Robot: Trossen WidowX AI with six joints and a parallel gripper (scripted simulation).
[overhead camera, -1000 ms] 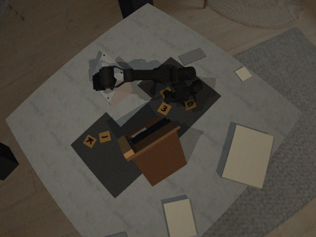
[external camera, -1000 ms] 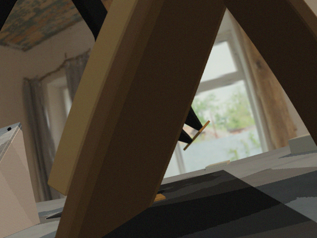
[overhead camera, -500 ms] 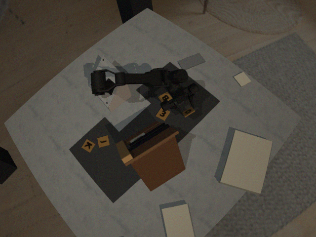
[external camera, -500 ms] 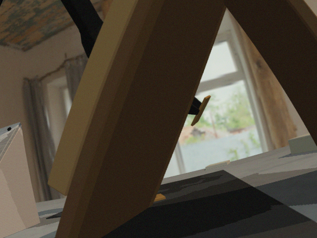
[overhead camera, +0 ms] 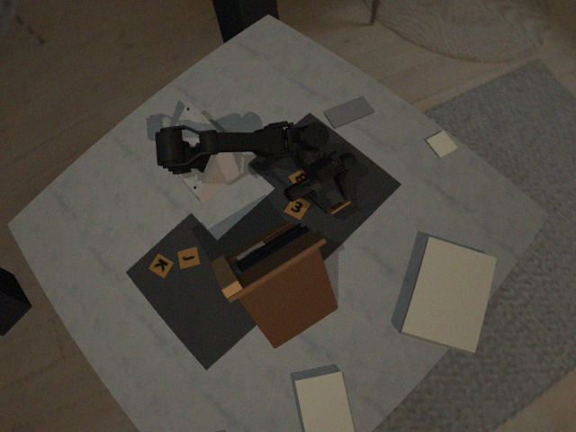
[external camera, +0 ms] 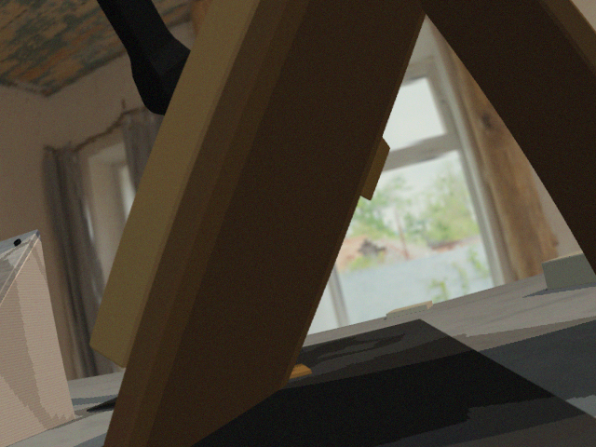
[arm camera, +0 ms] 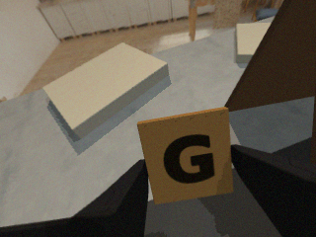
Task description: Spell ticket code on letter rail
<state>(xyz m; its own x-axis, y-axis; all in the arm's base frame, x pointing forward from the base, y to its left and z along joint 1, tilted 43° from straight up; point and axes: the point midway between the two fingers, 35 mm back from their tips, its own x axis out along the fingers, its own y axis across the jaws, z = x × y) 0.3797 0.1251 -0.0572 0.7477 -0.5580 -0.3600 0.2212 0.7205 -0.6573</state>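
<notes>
Now: the white ticket 10 cm behind my gripper tip, 21 cm to the right of it and 8 cm below it. Also, from my gripper tip: cream block 36 cm ahead, 8 cm to the left, 16 cm below; then dark mat 20 cm behind, 13 cm to the right, 18 cm below; then cream pad 5 cm ahead, 46 cm to the left, 17 cm below.
</notes>
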